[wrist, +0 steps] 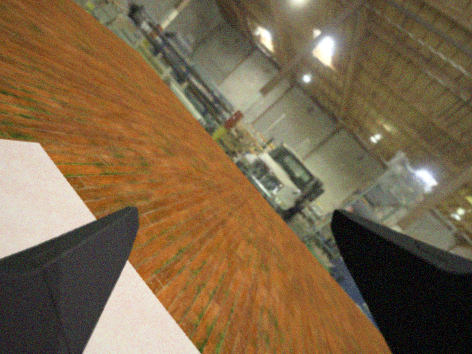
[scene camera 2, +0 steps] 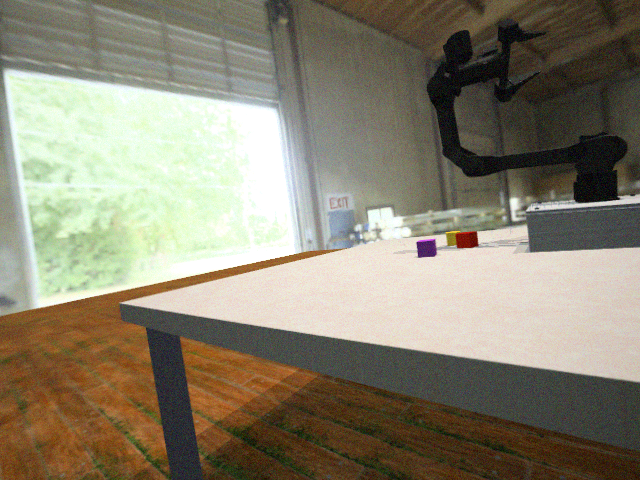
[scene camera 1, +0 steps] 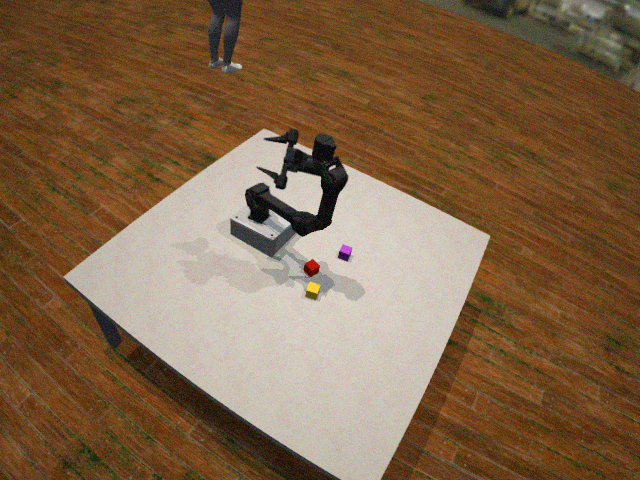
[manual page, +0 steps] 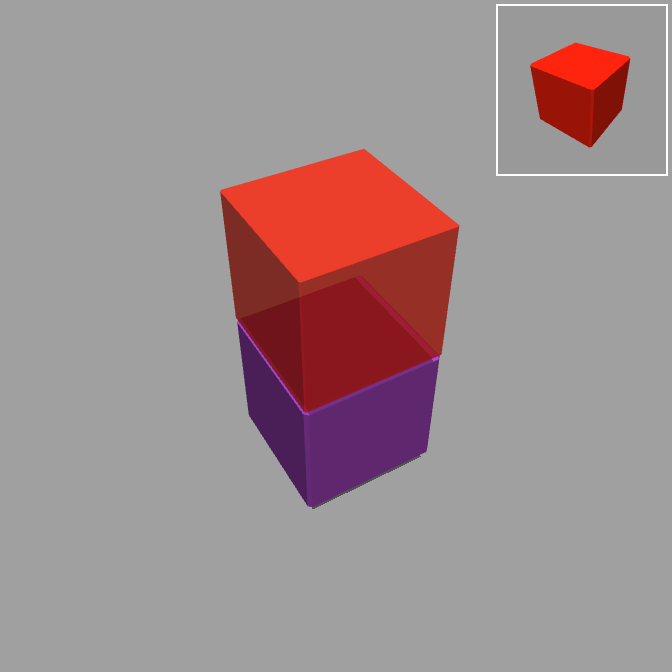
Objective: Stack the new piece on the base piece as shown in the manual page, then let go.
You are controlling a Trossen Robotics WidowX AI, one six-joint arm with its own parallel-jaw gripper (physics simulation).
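Pixels of known places: gripper, fingertip midpoint: (wrist: 237, 217) (scene camera 2: 542, 52) (scene camera 1: 260, 153); arm's base, link origin: (scene camera 2: 596, 200) (scene camera 1: 258, 216).
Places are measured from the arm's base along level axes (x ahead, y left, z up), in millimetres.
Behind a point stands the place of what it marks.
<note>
A red cube (scene camera 1: 311, 267) {y -76, x 279, z -46 mm} (scene camera 2: 467, 239) {y -38, x 270, z -64 mm} lies on the table near the arm's base. A yellow cube (scene camera 1: 312, 290) {y -168, x 331, z -46 mm} (scene camera 2: 452, 238) {y -132, x 327, z -65 mm} lies close to it, apart from it in scene camera 1 and partly hidden behind it in scene camera 2. A purple cube (scene camera 1: 345, 252) {y 64, x 355, z -47 mm} (scene camera 2: 426, 248) {y 101, x 345, z -66 mm} lies apart from both. No cube is stacked on another. Which one is the base piece I cannot tell. My gripper (scene camera 1: 261, 153) {y -107, x 54, z 385 mm} (scene camera 2: 541, 53) {y -107, x 54, z 385 mm} (wrist: 237, 217) {y -107, x 54, z 385 mm} is open and empty, high above the table, its fingers pointing away from the cubes. The cubes do not show in the wrist view.
The white table (scene camera 1: 289, 351) {y -402, x 372, z -87 mm} (scene camera 2: 310, 304) {y 531, x 394, z -88 mm} (wrist: 35, 195) {y -431, x -360, z -87 mm} carries the arm's grey base box (scene camera 1: 253, 235) {y -79, x 27, z -22 mm} (scene camera 2: 578, 229) {y 126, x 49, z -48 mm}. The folded arm (scene camera 1: 330, 198) {y -92, x 303, z 314 mm} (scene camera 2: 448, 124) {y -50, x 285, z 260 mm} stands over the table beside the cubes. A person's legs (scene camera 1: 224, 36) show on the floor beyond the table.
</note>
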